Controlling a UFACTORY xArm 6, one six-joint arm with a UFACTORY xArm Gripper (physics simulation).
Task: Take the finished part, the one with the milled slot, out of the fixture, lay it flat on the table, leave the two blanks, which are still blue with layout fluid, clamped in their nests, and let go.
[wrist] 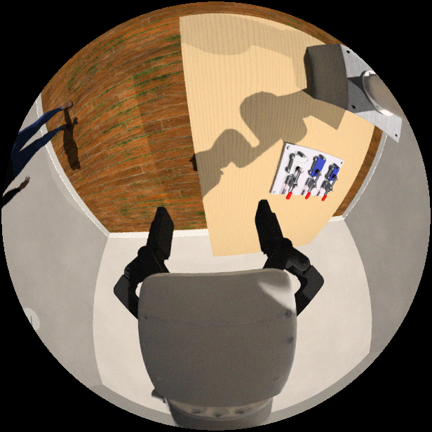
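Note:
Visible to me: a fixture plate [278,184], together with my gripper [212,212].

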